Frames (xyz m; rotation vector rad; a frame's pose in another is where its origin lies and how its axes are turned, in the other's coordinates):
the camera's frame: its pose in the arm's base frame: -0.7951 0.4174 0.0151 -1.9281 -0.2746 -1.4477
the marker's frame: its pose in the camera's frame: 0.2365 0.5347 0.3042 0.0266 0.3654 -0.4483
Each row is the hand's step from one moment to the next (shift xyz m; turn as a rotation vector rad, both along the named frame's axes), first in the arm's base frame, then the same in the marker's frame.
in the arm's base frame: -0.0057 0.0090 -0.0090 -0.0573 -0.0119 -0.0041
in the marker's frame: -0.0086 -0.0109 -0.0011 0.0088 -0.0253 -0.0522
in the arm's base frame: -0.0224 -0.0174 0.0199 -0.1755 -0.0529 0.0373
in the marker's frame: 0.0258 0.0009 -0.0231 0.0775 -0.0629 -0.1582
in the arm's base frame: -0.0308 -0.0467 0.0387 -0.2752 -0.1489 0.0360
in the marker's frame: 0.0491 0.0198 -0.0427 0.1070 -0.0468 -0.2925
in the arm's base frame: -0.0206 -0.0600 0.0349 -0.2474 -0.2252 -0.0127
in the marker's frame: 0.0449 0.0364 -0.0436 0.0627 0.0291 -0.3276
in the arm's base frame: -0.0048 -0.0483 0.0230 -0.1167 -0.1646 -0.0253
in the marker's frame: 0.0288 0.0363 -0.0272 0.0174 0.0595 -0.1937
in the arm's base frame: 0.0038 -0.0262 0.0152 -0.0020 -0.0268 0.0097
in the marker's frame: 0.0170 0.0236 -0.0092 0.0129 0.0204 -0.0153
